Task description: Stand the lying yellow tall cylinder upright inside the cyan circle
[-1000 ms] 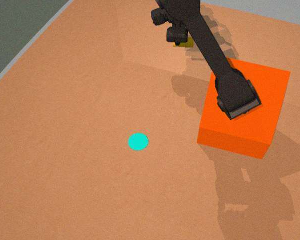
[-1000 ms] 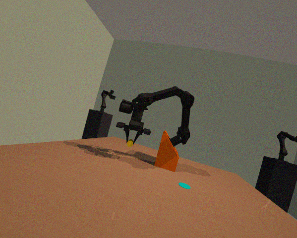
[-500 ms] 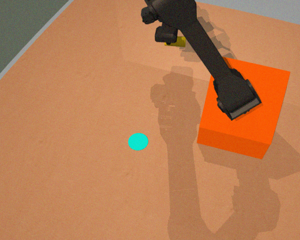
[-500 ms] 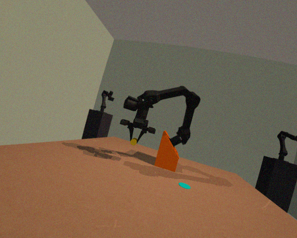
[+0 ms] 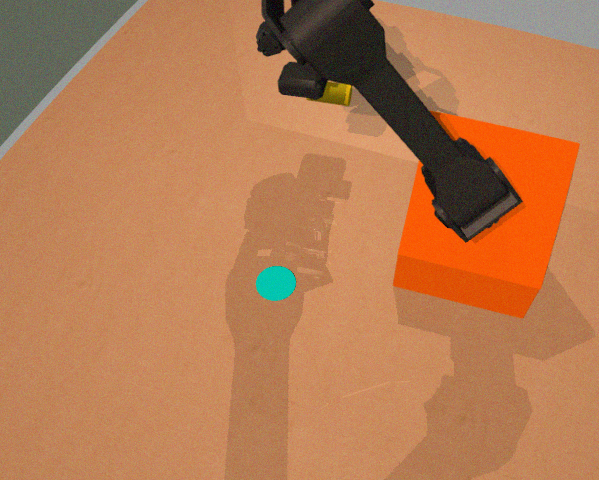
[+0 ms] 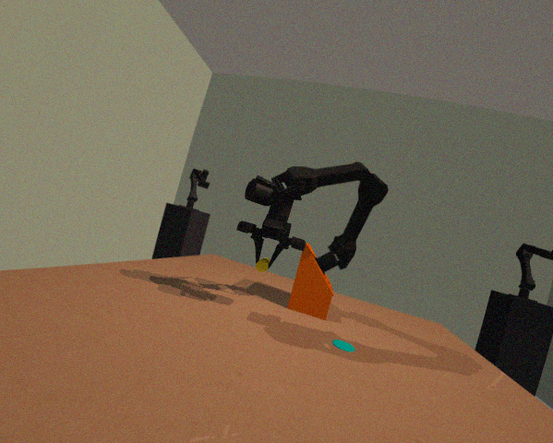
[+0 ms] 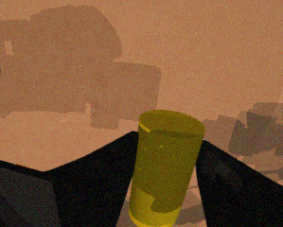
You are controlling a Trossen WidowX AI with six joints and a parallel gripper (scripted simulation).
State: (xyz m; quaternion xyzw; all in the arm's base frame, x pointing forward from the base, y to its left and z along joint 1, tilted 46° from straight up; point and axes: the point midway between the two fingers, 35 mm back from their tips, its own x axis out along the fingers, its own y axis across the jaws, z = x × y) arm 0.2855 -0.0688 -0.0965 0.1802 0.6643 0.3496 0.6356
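My gripper tip is 26 cm to the right of the cyan circle, 15 cm above it and 5 cm past it. Round my gripper tip: yellow tall cylinder: 2 cm behind.
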